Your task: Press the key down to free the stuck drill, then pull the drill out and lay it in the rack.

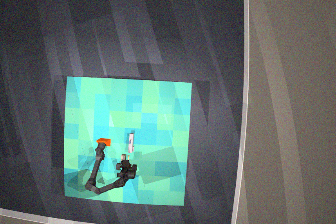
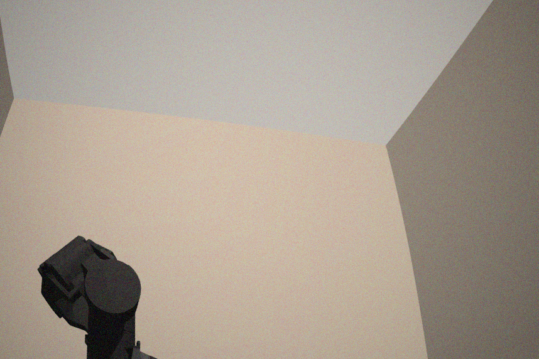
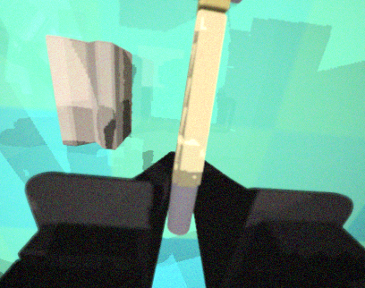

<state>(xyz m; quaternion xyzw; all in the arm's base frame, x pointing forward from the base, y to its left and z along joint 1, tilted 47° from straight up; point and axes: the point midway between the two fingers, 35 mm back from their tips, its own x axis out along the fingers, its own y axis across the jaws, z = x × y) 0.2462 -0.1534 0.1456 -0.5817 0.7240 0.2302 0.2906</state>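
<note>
My gripper tip is 10 mm short of the drill, 40 mm to the right of it and 30 mm below it.
</note>
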